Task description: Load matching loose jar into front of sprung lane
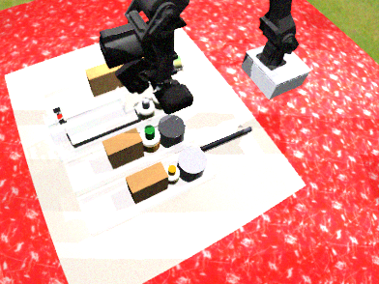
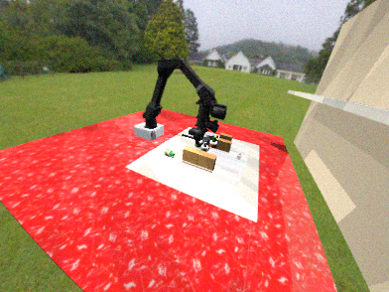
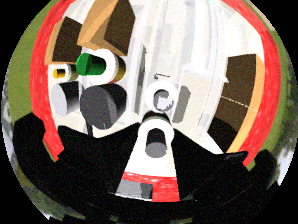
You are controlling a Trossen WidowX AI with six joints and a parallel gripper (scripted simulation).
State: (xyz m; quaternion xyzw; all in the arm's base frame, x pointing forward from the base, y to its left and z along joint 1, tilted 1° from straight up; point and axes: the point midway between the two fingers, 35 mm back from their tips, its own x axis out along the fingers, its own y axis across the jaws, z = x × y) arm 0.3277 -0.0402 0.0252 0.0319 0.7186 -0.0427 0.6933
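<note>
The sprung lane lies 14 cm ahead of my gripper tip, 4 cm to the right of it and 3 cm below it. From my gripper tip the other things lie so: red mark (22 cm ahead, 6 cm to the right, 2 cm above); dark rod (9 cm behind, 15 cm to the left, 5 cm below).
</note>
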